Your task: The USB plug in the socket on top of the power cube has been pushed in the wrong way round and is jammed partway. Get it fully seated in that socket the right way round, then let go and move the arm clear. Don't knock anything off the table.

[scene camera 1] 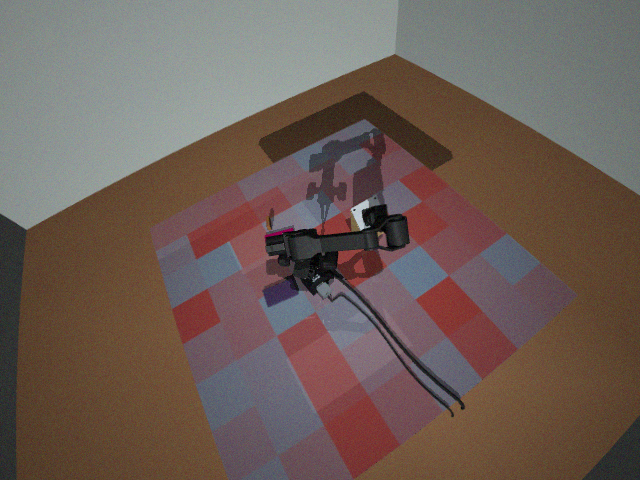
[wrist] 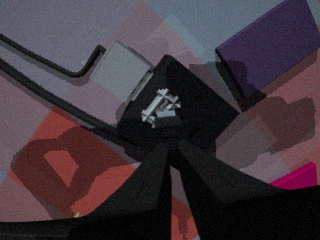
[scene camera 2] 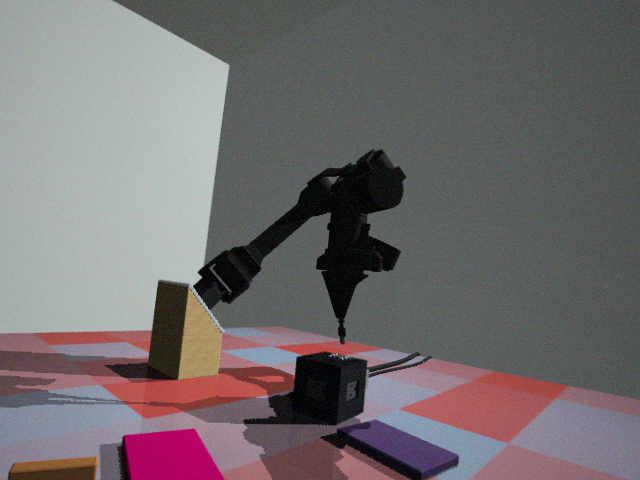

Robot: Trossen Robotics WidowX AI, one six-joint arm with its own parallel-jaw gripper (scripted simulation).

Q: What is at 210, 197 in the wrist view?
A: My gripper.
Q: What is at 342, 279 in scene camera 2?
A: My gripper.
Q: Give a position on a magenta block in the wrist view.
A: At 295, 180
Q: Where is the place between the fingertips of my gripper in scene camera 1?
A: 312, 269
